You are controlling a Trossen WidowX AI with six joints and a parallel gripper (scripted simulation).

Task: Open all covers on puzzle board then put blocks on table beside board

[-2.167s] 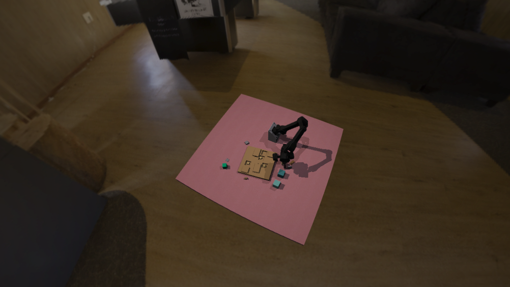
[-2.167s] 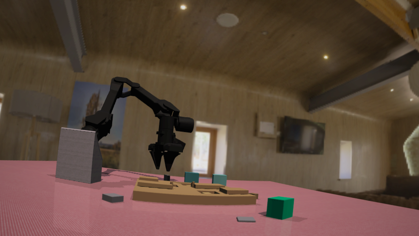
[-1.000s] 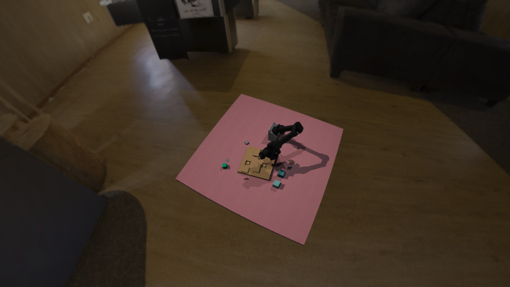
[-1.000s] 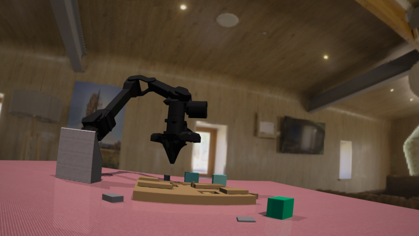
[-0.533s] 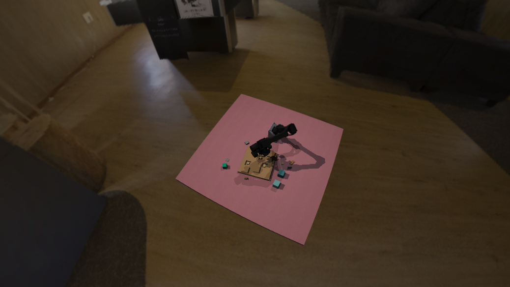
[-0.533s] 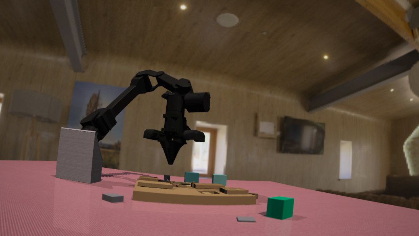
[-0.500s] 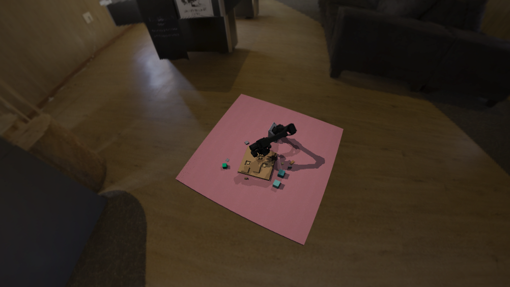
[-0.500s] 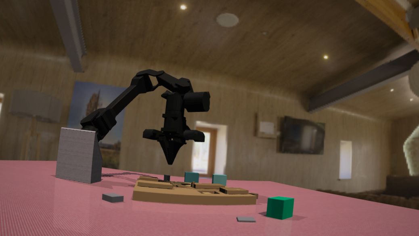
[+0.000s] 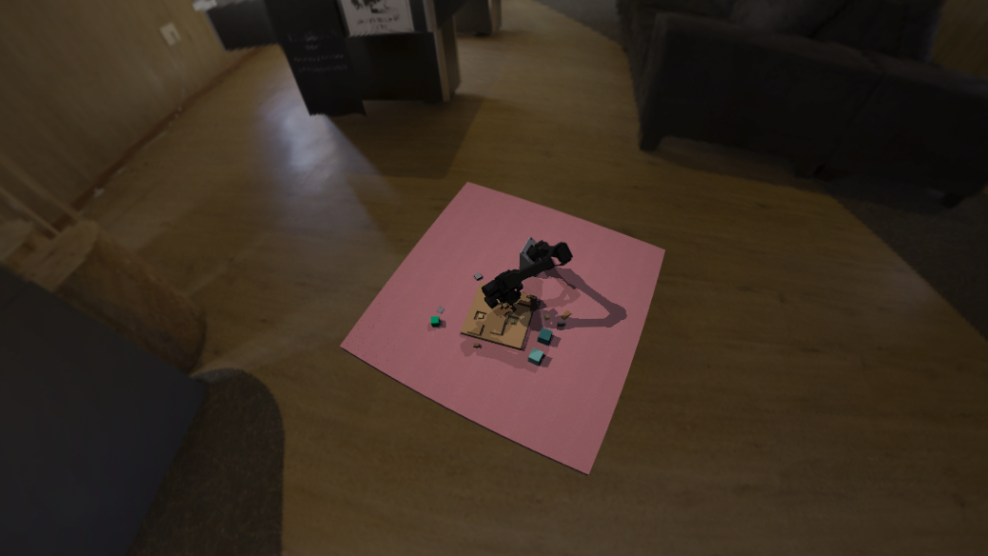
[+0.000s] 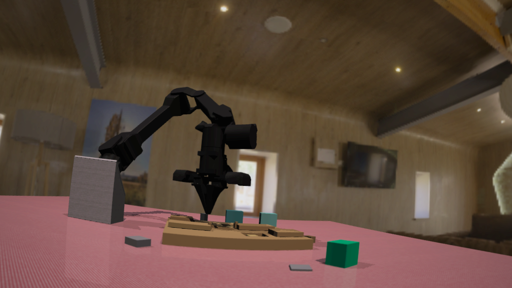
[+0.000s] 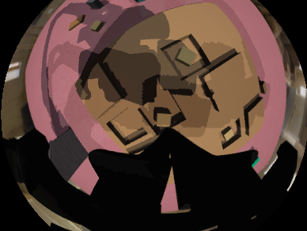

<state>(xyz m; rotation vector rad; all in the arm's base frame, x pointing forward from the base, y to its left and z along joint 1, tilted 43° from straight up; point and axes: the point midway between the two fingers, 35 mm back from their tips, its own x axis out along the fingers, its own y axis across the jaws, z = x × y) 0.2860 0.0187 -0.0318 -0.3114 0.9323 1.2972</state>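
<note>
Right now the puzzle board is 50 mm ahead of my gripper tip, 10 mm to the left of it and 30 mm below it. Round my gripper tip: dark teal block 60 mm ahead, 250 mm to the left, 30 mm below; grey piece 40 mm behind, 290 mm to the left, 40 mm below; orange piece 100 mm behind, 290 mm to the left, 50 mm below.
</note>
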